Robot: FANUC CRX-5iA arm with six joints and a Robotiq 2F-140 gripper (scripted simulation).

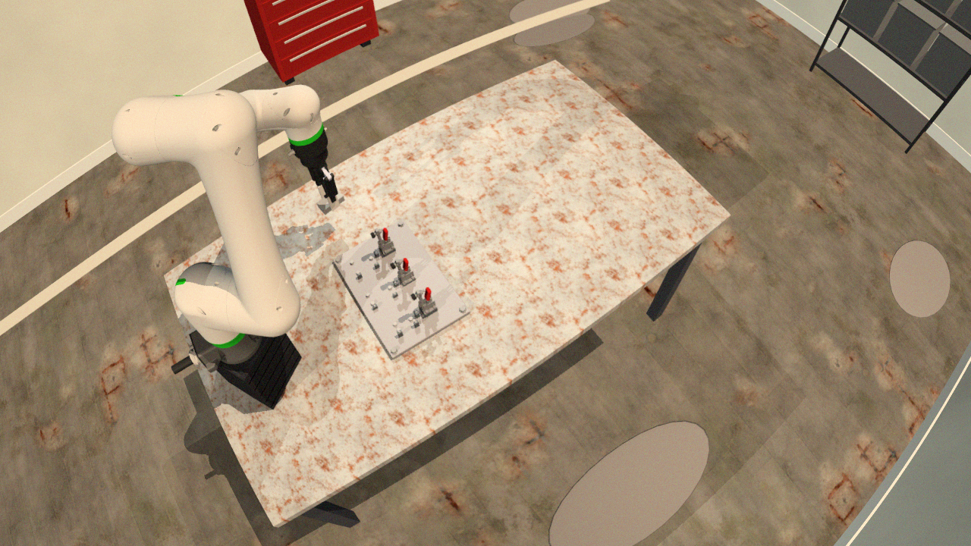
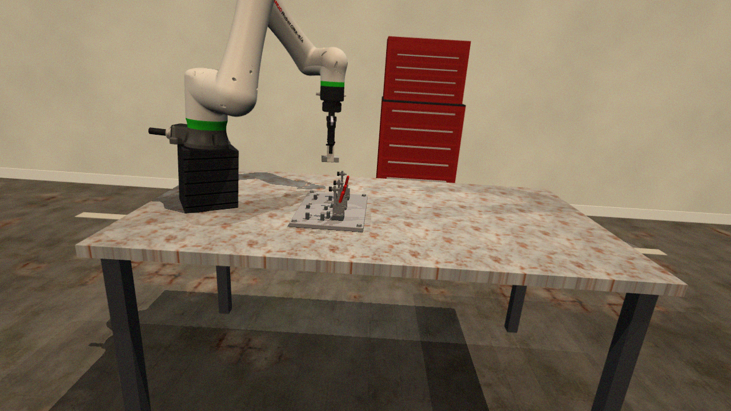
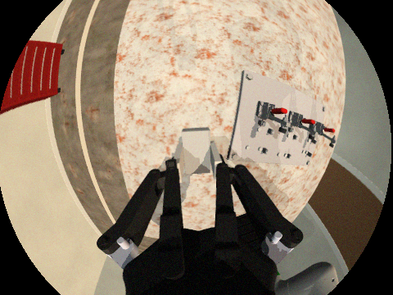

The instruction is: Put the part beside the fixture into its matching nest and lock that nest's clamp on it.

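The grey block is 3 cm below my hand. The rest, counted from my hand: plate: 27 cm to the right, 15 cm below, 5 cm ahead.
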